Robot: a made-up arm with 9 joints. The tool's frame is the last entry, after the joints.
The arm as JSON. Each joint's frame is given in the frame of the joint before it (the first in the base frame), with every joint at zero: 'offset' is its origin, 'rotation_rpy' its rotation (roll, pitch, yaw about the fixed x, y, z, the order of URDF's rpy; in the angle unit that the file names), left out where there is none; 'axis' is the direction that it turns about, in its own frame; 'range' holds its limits. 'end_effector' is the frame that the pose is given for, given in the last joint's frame.
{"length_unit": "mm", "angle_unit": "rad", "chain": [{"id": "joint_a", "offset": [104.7, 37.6, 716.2], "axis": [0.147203, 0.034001, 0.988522], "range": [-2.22, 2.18]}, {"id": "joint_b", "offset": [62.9, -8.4, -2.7], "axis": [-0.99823, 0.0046, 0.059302], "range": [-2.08, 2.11]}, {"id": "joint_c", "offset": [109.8, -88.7, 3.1], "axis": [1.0, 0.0, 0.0], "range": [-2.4, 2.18]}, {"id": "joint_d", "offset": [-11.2, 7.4, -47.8], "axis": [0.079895, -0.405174, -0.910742], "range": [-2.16, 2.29]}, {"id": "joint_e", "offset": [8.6, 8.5, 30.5], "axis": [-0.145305, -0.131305, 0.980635], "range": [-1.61, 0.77]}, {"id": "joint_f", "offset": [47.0, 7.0, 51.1], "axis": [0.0, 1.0, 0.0], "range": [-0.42, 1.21]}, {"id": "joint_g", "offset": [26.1, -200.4, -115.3], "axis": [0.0, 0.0, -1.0], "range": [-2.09, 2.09]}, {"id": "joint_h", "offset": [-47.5, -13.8, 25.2], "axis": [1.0, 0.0, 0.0], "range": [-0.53, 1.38]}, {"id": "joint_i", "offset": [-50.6, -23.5, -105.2], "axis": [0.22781, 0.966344, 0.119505], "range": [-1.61, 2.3]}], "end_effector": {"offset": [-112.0, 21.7, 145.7], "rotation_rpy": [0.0, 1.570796, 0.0]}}
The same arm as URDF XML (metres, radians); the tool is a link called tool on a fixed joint. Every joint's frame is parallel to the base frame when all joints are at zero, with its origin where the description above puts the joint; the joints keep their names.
<robot name="arm">
<joint name="tool_fixed" type="fixed"><parent link="link9"/><child link="tool"/><origin xyz="-0.112 0.0217 0.1457" rpy="0 1.5708 0"/></joint>
<joint name="joint_i" type="revolute"><parent link="link8"/><child link="link9"/><origin xyz="-0.0506 -0.0235 -0.1052"/><axis xyz="0.22781 0.966344 0.119505"/><limit lower="-1.61" upper="2.3"/></joint>
<joint name="joint_h" type="revolute"><parent link="link7"/><child link="link8"/><origin xyz="-0.0475 -0.0138 0.0252"/><axis xyz="1 0 0"/><limit lower="-0.53" upper="1.38"/></joint>
<joint name="joint_g" type="revolute"><parent link="link6"/><child link="link7"/><origin xyz="0.0261 -0.2004 -0.1153"/><axis xyz="0 0 -1"/><limit lower="-2.09" upper="2.09"/></joint>
<joint name="joint_f" type="revolute"><parent link="link5"/><child link="link6"/><origin xyz="0.047 0.007 0.0511"/><axis xyz="0 1 0"/><limit lower="-0.42" upper="1.21"/></joint>
<joint name="joint_e" type="revolute"><parent link="link4"/><child link="link5"/><origin xyz="0.0086 0.0085 0.0305"/><axis xyz="-0.145305 -0.131305 0.980635"/><limit lower="-1.61" upper="0.77"/></joint>
<joint name="joint_d" type="revolute"><parent link="link3"/><child link="link4"/><origin xyz="-0.0112 0.0074 -0.0478"/><axis xyz="0.079902 -0.405211 -0.910725"/><limit lower="-2.16" upper="2.29"/></joint>
<joint name="joint_c" type="revolute"><parent link="link2"/><child link="link3"/><origin xyz="0.1098 -0.0887 0.0031"/><axis xyz="1 0 0"/><limit lower="-2.4" upper="2.18"/></joint>
<joint name="joint_b" type="revolute"><parent link="link1"/><child link="link2"/><origin xyz="0.0629 -0.0084 -0.0027"/><axis xyz="-0.99823 0.0046 0.059302"/><limit lower="-2.08" upper="2.11"/></joint>
<joint name="joint_a" type="revolute"><parent link="base_link"/><child link="link1"/><origin xyz="0.1047 0.0376 0.7162"/><axis xyz="0.147203 0.034001 0.988522"/><limit lower="-2.22" upper="2.18"/></joint>
<link name="base_link"/>
<link name="link1"/>
<link name="link2"/>
<link name="link3"/>
<link name="link4"/>
<link name="link5"/>
<link name="link6"/>
<link name="link7"/>
<link name="link8"/>
<link name="link9"/>
<link name="tool"/>
</robot>

